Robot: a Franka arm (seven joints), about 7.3 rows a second.
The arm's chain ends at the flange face. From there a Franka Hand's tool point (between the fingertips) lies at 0.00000 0.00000 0.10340 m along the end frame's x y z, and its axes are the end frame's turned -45 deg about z.
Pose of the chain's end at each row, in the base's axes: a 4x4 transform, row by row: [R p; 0 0 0 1], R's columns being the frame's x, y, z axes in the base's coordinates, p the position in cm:
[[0.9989, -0.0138, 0.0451, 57.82], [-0.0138, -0.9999, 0.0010, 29.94], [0.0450, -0.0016, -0.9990, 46.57], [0, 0, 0, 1]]
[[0.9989, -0.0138, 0.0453, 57.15], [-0.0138, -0.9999, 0.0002, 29.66], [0.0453, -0.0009, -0.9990, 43.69], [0, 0, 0, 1]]
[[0.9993, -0.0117, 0.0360, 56.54], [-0.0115, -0.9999, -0.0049, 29.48], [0.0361, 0.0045, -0.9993, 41.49], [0, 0, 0, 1]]
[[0.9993, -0.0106, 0.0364, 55.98], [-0.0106, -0.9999, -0.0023, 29.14], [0.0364, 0.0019, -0.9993, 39.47], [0, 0, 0, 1]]
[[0.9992, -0.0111, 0.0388, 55.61], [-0.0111, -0.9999, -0.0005, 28.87], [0.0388, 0.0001, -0.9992, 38.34], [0, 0, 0, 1]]
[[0.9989, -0.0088, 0.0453, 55.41], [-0.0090, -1.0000, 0.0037, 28.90], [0.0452, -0.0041, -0.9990, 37.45], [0, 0, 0, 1]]
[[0.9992, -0.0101, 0.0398, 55.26], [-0.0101, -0.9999, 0.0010, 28.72], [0.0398, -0.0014, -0.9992, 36.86], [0, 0, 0, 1]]
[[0.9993, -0.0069, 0.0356, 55.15], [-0.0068, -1.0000, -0.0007, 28.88], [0.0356, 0.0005, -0.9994, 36.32], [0, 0, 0, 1]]
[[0.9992, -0.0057, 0.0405, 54.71], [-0.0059, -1.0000, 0.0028, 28.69], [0.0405, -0.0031, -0.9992, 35.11], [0, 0, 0, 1]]
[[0.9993, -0.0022, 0.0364, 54.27], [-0.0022, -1.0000, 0.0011, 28.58], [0.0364, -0.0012, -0.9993, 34.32], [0, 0, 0, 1]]
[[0.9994, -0.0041, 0.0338, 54.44], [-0.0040, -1.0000, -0.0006, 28.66], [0.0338, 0.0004, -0.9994, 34.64], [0, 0, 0, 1]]
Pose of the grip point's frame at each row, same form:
[[0.7161, 0.6966, 0.0451, 58.29], [0.6973, -0.7168, 0.0010, 29.95], [0.0330, 0.0307, -0.9990, 36.24], [0, 0, 0, 1]]
[[0.7161, 0.6966, 0.0453, 57.62], [0.6973, -0.7168, 0.0002, 29.66], [0.0327, 0.0314, -0.9990, 33.36], [0, 0, 0, 1]]
[[0.7149, 0.6983, 0.0360, 56.91], [0.6989, -0.7152, -0.0049, 29.43], [0.0223, 0.0287, -0.9993, 31.16], [0, 0, 0, 1]]
[[0.7141, 0.6991, 0.0364, 56.36], [0.6995, -0.7145, -0.0023, 29.12], [0.0244, 0.0271, -0.9993, 29.14], [0, 0, 0, 1]]
[[0.7144, 0.6987, 0.0388, 56.01], [0.6992, -0.7149, -0.0005, 28.86], [0.0274, 0.0275, -0.9992, 28.01], [0, 0, 0, 1]]
[[0.7126, 0.7001, 0.0453, 55.88], [0.7007, -0.7135, 0.0037, 28.94], [0.0349, 0.0291, -0.9990, 27.12], [0, 0, 0, 1]]
[[0.7137, 0.6994, 0.0398, 55.67], [0.6999, -0.7142, 0.0010, 28.73], [0.0291, 0.0272, -0.9992, 26.53], [0, 0, 0, 1]]
[[0.7115, 0.7017, 0.0356, 55.52], [0.7023, -0.7119, -0.0007, 28.87], [0.0248, 0.0255, -0.9994, 25.99], [0, 0, 0, 1]]
[[0.7106, 0.7025, 0.0405, 55.13], [0.7029, -0.7113, 0.0028, 28.72], [0.0308, 0.0264, -0.9992, 24.78], [0, 0, 0, 1]]
[[0.7082, 0.7051, 0.0364, 54.65], [0.7056, -0.7087, 0.0011, 28.59], [0.0266, 0.0249, -0.9993, 23.99], [0, 0, 0, 1]]
[[0.7096, 0.7038, 0.0338, 54.79], [0.7043, -0.7099, -0.0006, 28.65], [0.0236, 0.0242, -0.9994, 24.31], [0, 0, 0, 1]]

